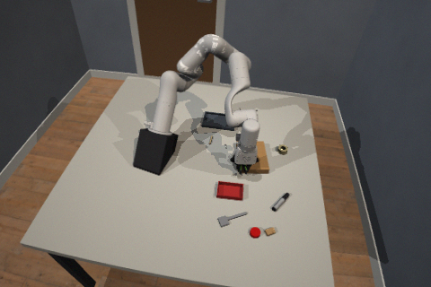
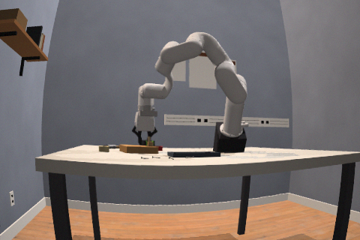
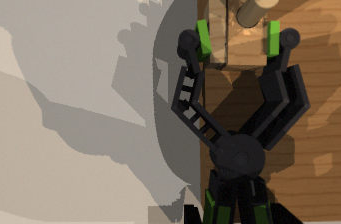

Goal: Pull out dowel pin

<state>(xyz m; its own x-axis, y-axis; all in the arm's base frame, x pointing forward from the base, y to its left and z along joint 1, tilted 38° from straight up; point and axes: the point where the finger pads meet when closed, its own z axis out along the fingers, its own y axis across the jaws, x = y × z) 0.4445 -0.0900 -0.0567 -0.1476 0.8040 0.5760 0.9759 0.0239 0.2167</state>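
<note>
Now: the dowel pin 110 mm to the left of my hand and 10 mm behind it. Round my hand: grey scraper 260 mm to the right, 50 mm below, 30 mm behind; then red tray 120 mm to the right, 50 mm below, 50 mm behind; then small wooden block 110 mm to the left, 10 mm below, 10 mm behind.
</note>
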